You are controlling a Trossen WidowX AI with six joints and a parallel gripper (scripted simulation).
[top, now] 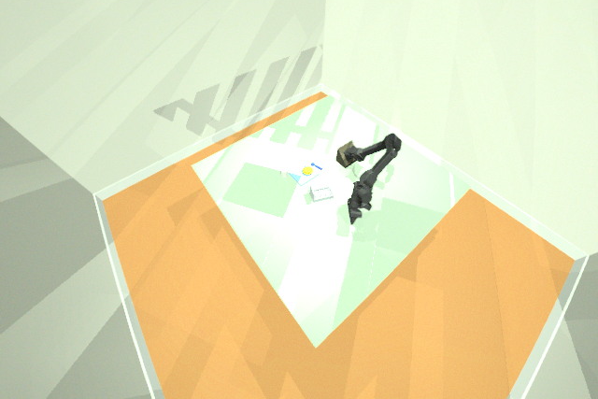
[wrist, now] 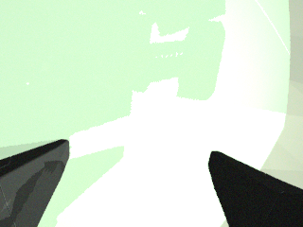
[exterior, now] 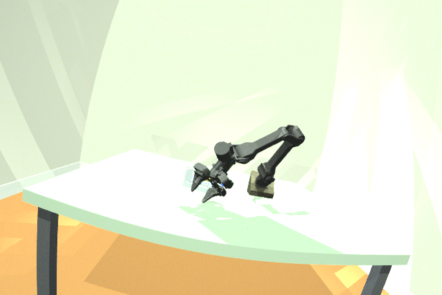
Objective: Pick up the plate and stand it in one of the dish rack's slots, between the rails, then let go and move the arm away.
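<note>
My gripper tip is now 430 mm to the left of the yellow plate, 80 mm past it and 10 mm above it. The rest, counted from my gripper tip: light blue mat (430 mm to the right, 60 mm behind, 20 mm below); then blue spoon (430 mm to the right, 160 mm behind, 20 mm below); then dish rack (240 mm to the right, 20 mm behind).
</note>
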